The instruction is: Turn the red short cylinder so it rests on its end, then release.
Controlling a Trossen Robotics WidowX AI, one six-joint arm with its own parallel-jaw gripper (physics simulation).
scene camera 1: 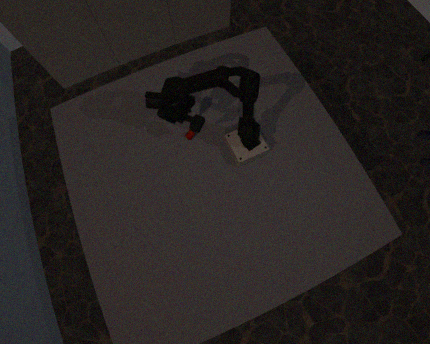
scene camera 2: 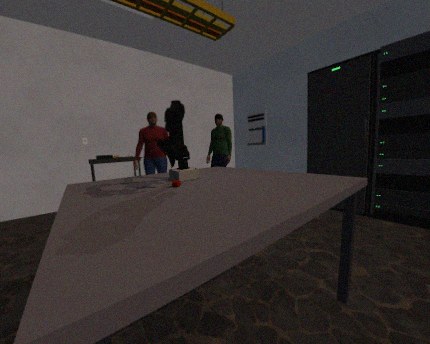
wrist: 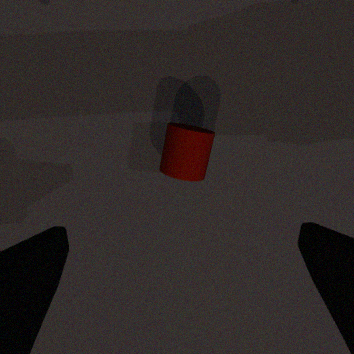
In view: my gripper (wrist: 185,236) and a red short cylinder (wrist: 186,148).
